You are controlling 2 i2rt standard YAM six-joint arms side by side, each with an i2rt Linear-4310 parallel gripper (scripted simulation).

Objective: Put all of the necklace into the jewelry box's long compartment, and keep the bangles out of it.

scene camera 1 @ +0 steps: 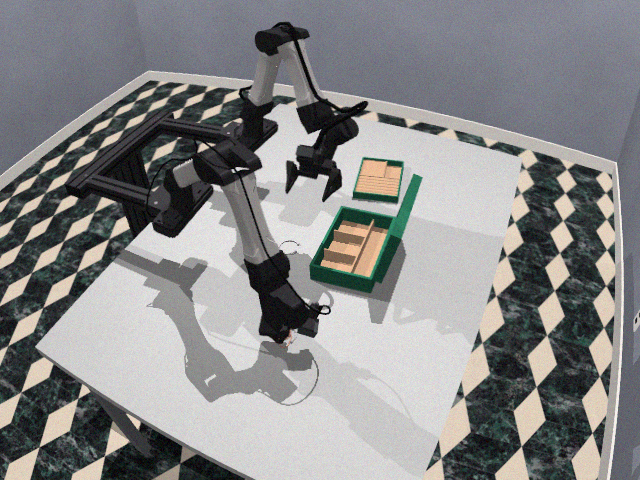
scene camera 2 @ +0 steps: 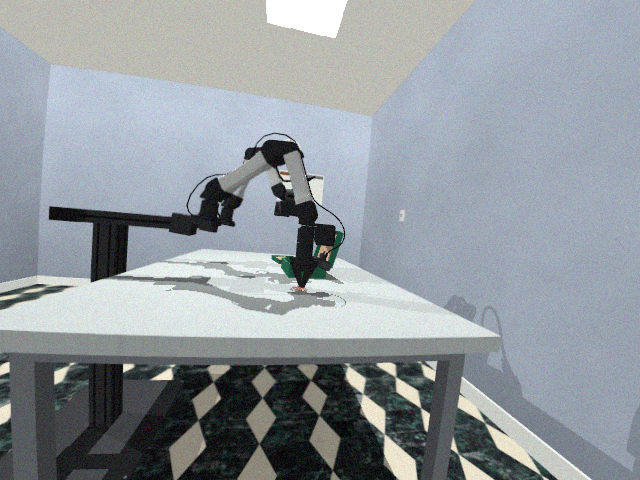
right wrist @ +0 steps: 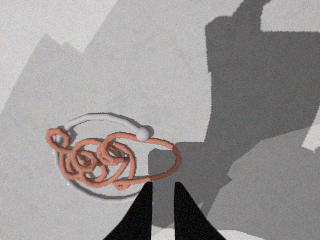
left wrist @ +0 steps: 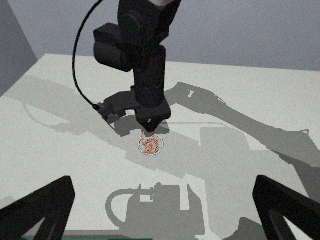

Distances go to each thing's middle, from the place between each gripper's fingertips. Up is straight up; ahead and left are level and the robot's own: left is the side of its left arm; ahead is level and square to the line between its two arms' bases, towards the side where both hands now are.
My right gripper (scene camera 2: 301, 287) is now 1 cm past the silver bangle (right wrist: 143, 133), 4 cm to the right of it and 2 cm above it.
Right now my left hand (scene camera 1: 304, 196) is 3 cm short of the silver bangle, 22 cm to the left of it and 27 cm above it.
